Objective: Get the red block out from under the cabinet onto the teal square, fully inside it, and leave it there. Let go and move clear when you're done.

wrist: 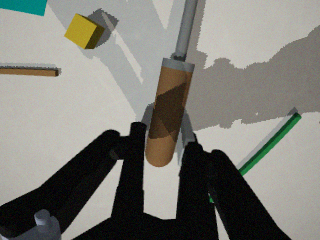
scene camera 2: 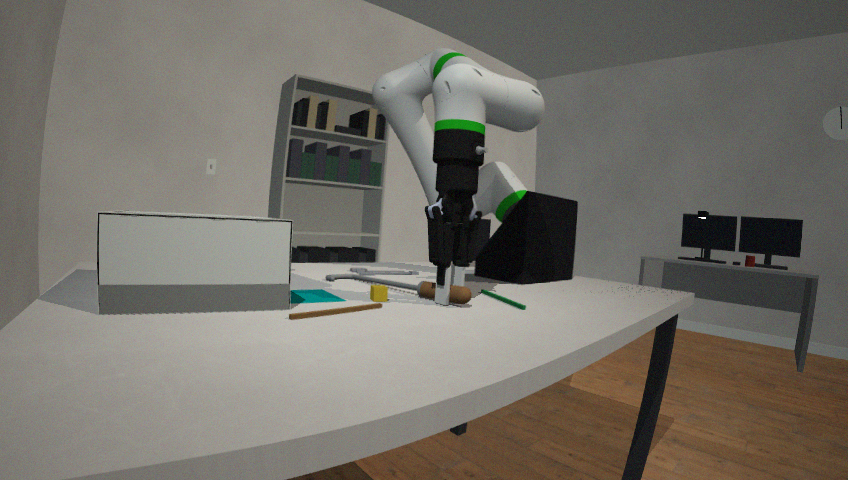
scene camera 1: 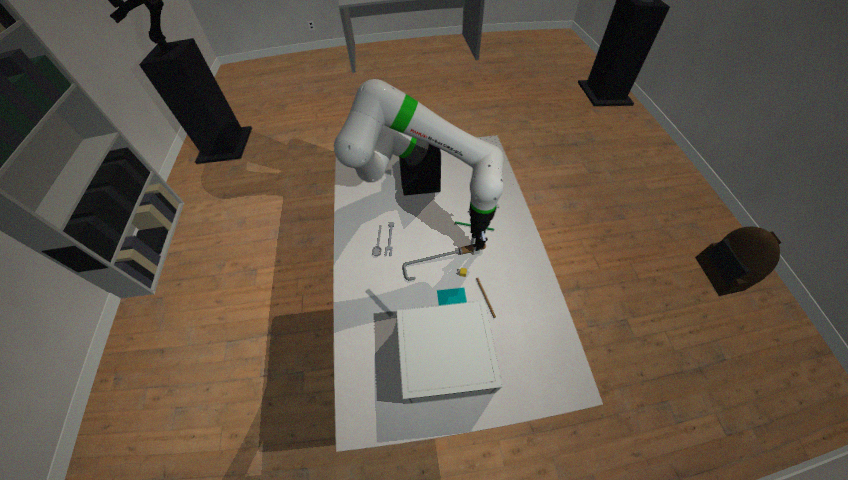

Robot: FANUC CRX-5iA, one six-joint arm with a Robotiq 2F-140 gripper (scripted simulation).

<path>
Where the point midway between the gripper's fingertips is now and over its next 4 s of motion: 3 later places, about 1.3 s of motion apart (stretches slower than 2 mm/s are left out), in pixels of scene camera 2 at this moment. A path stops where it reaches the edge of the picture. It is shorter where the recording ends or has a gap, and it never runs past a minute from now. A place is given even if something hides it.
My gripper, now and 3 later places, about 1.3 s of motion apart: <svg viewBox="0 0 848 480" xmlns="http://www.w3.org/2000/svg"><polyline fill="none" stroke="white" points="448,302 443,298 421,290 402,282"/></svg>
</path>
